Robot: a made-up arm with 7 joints.
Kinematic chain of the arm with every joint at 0, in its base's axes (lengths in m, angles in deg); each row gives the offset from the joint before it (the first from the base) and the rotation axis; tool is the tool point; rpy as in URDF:
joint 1: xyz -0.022 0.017 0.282 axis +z
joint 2: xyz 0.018 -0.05 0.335 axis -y
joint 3: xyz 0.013 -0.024 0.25 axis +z
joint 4: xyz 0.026 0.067 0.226 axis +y
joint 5: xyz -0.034 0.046 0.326 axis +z
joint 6: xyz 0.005 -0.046 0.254 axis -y
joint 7: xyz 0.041 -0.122 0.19 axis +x
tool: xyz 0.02 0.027 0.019 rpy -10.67 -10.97 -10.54
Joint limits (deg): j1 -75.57..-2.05 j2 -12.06..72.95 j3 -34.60..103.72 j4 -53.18..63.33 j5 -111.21..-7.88 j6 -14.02..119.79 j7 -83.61..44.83
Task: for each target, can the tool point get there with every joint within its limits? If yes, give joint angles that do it. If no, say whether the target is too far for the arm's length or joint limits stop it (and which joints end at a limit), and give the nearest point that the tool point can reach.
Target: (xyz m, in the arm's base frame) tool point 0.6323 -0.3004 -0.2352
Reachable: no: joint limits stop it (at a limit: joint 1, joint 2, joint 4, joint 6, joint 7) | nearest point 0.1333 0.7044 0.3708 | short by 1.275 m
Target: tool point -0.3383 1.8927 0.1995
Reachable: no: too far | nearest point -0.2764 1.1977 0.4785 | short by 0.751 m
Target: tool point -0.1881 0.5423 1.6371
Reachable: yes | joints -68.27 6.33 -16.52 -34.41 -35.10 6.58 -27.51
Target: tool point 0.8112 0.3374 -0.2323
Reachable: no: joint limits stop it (at a limit: joint 1, joint 2, joint 4, joint 7) | nearest point 0.2131 0.7677 0.3833 | short by 0.960 m
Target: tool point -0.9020 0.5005 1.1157
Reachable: yes | joints -22.69 48.27 51.91 5.51 -101.85 99.49 27.78
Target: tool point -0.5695 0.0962 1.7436
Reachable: yes | joints -16.45 25.52 -6.82 2.47 -16.18 26.29 -28.38
